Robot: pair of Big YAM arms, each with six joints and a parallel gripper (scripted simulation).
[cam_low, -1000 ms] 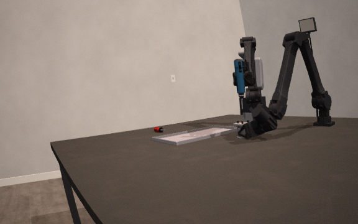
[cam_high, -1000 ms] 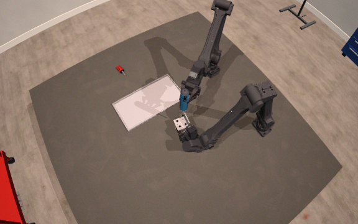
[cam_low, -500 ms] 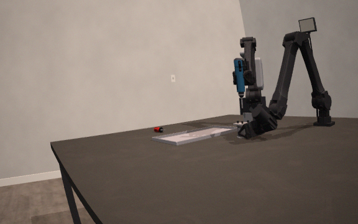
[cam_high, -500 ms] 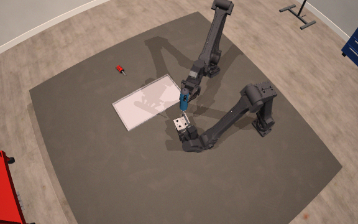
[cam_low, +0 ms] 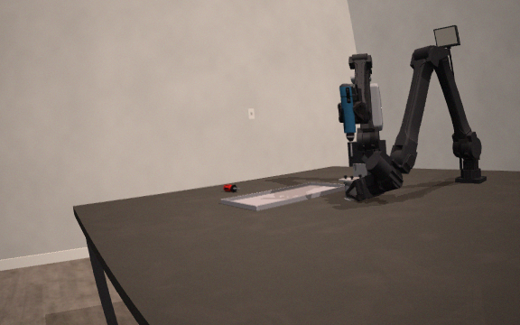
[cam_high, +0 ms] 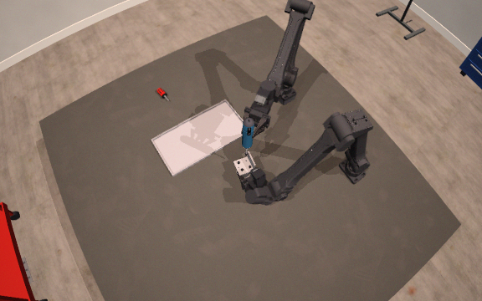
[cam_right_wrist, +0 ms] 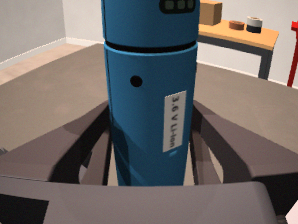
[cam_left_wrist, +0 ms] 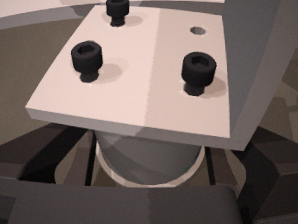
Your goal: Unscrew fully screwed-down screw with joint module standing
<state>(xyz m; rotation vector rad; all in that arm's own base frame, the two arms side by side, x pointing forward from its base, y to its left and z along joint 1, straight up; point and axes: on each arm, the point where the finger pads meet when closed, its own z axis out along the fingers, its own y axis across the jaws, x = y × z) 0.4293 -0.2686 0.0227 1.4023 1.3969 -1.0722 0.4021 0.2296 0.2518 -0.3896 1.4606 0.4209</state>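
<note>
My left gripper is now 5 cm below the white bracket plate. Also, from my left hand: red tool (58 cm to the right, 9 cm ahead, 1 cm below); then flat white tray (26 cm to the right, 6 cm ahead, 2 cm below).
</note>
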